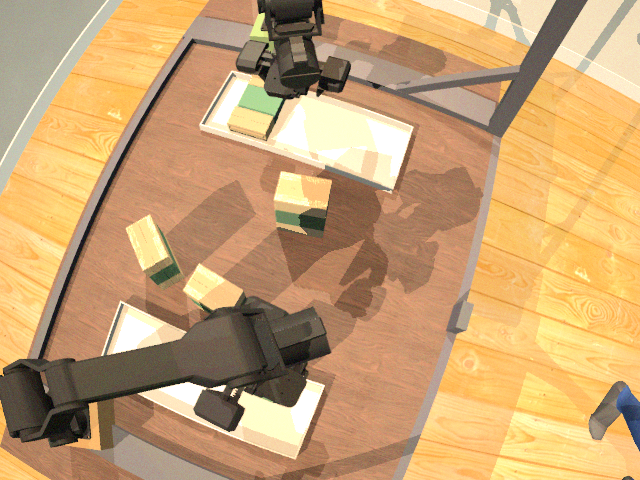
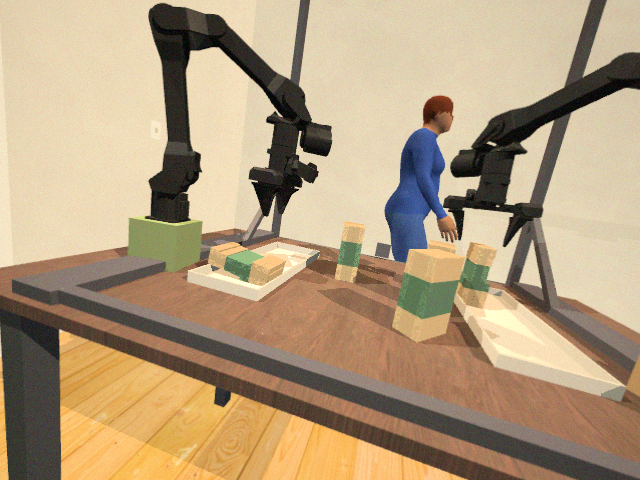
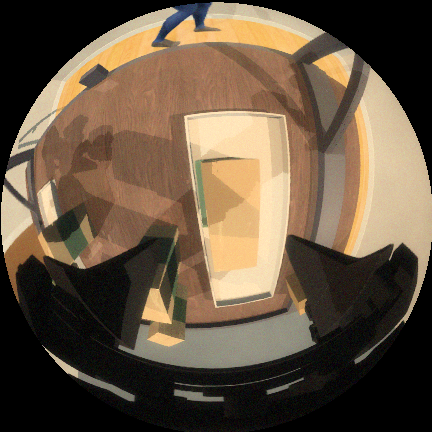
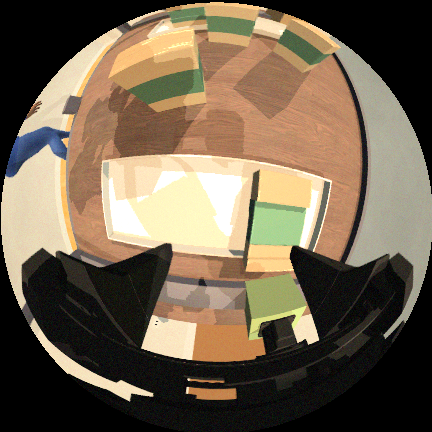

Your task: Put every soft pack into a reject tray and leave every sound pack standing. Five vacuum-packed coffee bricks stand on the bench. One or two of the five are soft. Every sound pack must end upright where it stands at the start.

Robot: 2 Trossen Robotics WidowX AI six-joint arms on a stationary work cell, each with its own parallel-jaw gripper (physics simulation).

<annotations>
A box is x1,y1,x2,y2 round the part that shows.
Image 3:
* my left gripper: [15,234,417,431]
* white reject tray: [37,178,84,267]
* white reject tray: [184,111,289,306]
</annotations>
